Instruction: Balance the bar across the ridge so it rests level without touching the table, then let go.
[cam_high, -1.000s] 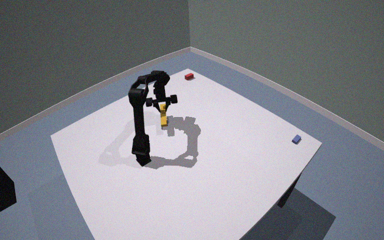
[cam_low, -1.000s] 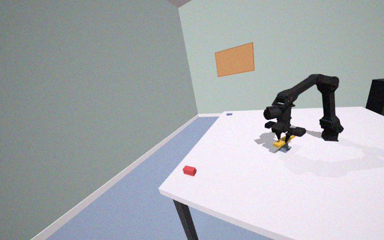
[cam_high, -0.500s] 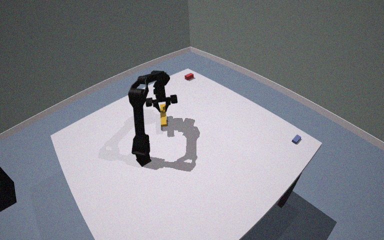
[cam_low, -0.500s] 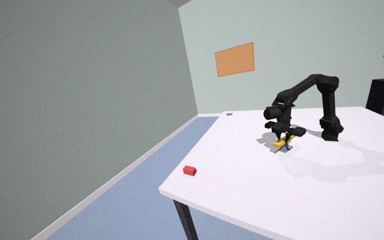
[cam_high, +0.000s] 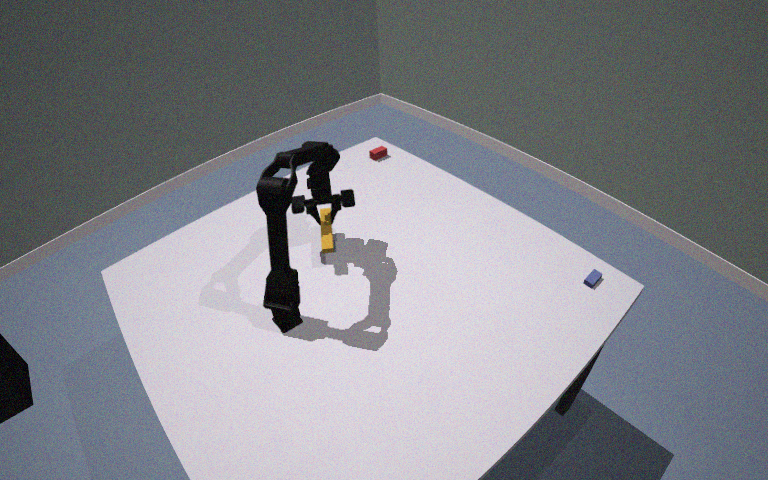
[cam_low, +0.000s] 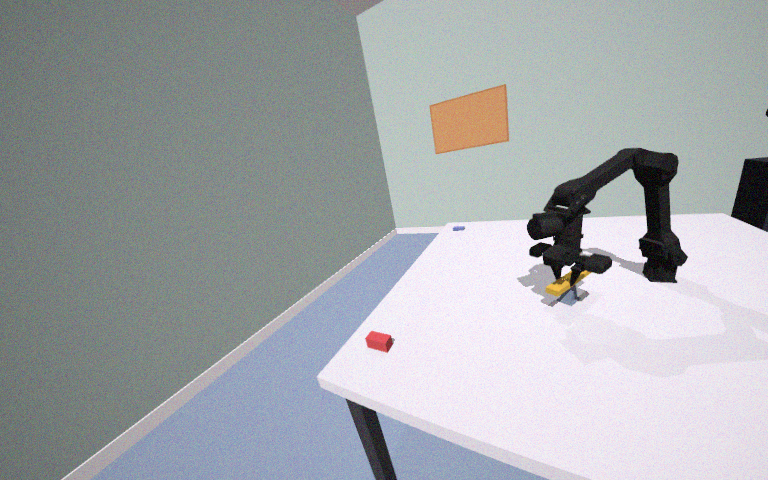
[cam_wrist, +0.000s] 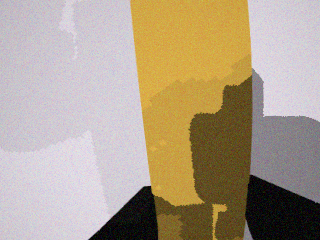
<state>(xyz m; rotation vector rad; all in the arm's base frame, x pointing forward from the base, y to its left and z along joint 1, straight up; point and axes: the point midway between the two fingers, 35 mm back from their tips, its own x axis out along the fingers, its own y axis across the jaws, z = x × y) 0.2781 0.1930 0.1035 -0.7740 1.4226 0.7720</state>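
Now: gripper tip 2 cm to the left of the yellow bar and 2 cm past it. From my gripper tip the other things lie so: small red block (46 cm ahead, 31 cm to the left, 5 cm below); small blue block (69 cm to the right, 46 cm ahead, 6 cm below).
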